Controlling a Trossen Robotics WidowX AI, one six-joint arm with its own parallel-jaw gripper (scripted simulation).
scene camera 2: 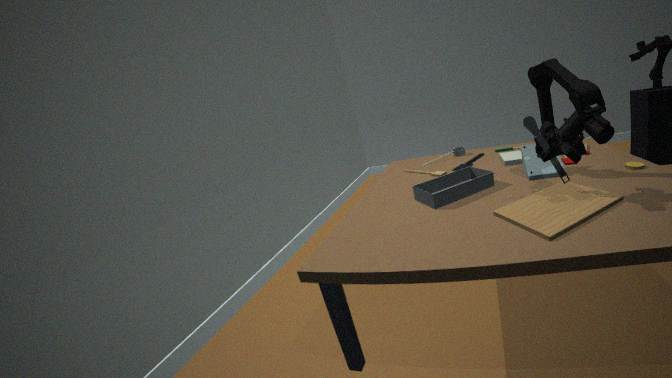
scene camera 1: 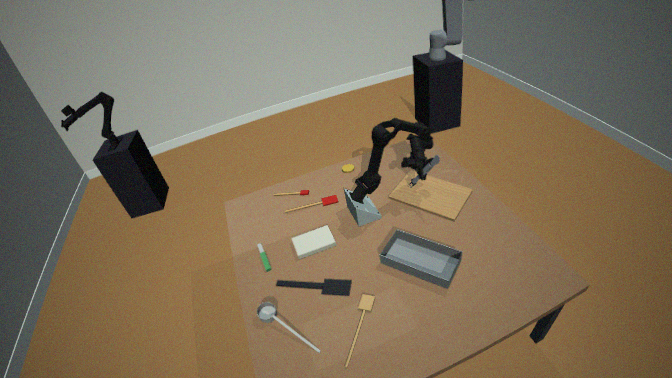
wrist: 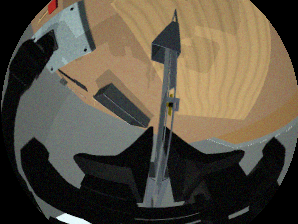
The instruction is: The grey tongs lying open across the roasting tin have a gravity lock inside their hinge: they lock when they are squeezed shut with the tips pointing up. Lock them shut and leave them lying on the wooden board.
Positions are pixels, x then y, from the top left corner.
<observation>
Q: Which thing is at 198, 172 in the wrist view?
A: My gripper.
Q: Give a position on a white block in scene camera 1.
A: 320, 239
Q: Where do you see a wooden board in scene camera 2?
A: At 549, 213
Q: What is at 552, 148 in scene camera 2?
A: My gripper.
</observation>
